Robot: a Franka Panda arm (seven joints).
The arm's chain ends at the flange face. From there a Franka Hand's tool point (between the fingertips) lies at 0.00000 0.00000 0.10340 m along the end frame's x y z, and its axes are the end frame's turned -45 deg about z.
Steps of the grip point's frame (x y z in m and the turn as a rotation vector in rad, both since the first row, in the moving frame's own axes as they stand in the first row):
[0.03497 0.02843 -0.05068 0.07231 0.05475 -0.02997]
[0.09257 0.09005 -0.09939 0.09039 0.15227 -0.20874]
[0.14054 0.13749 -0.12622 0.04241 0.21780 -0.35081]
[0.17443 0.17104 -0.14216 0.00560 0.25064 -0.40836]
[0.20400 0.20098 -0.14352 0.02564 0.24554 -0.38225]
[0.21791 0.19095 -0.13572 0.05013 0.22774 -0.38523]
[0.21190 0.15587 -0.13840 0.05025 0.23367 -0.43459]
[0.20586 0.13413 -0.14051 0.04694 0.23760 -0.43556]
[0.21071 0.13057 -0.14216 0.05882 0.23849 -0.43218]
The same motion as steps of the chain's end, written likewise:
[0.04625 0.00463 -0.05026 0.08984 -0.01242 -0.02997]
[0.12650 0.01621 -0.09778 0.17159 0.04376 -0.20874]
[0.18743 0.01854 -0.12371 0.18400 0.12402 -0.35081]
[0.23080 0.01922 -0.13897 0.18119 0.17327 -0.40836]
[0.27456 0.02003 -0.14042 0.19175 0.15549 -0.38225]
[0.28040 0.00303 -0.13296 0.19648 0.12559 -0.38523]
[0.25160 -0.01685 -0.13551 0.20076 0.12970 -0.43459]
[0.23148 -0.02779 -0.13754 0.20120 0.13482 -0.43556]
[0.23332 -0.03303 -0.13910 0.21023 0.12705 -0.43218]

